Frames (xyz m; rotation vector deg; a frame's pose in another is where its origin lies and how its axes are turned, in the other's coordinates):
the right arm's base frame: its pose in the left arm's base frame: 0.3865 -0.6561 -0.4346 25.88 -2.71 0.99
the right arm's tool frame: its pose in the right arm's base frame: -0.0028 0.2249 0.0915 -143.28 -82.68 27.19
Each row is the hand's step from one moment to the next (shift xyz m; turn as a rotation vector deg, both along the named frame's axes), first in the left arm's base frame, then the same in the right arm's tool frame.
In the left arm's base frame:
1: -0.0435 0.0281 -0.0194 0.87 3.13 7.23
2: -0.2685 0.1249 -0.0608 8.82 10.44 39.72
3: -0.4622 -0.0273 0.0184 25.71 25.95 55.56
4: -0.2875 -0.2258 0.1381 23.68 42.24 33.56
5: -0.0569 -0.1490 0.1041 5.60 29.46 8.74
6: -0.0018 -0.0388 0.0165 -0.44 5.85 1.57
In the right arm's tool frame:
1: -0.0003 -0.0347 0.0430 4.88 -3.69 -5.04
2: -0.0290 -0.2287 0.1955 22.85 -14.96 -31.91
3: -0.2268 -0.3824 0.1306 47.71 -13.21 -44.39
4: -0.2884 -0.2380 -0.1135 55.26 -9.02 -18.33
5: -0.1273 -0.0537 -0.1311 29.96 -8.21 3.24
6: -0.0299 0.0019 -0.0297 5.21 -2.83 1.31

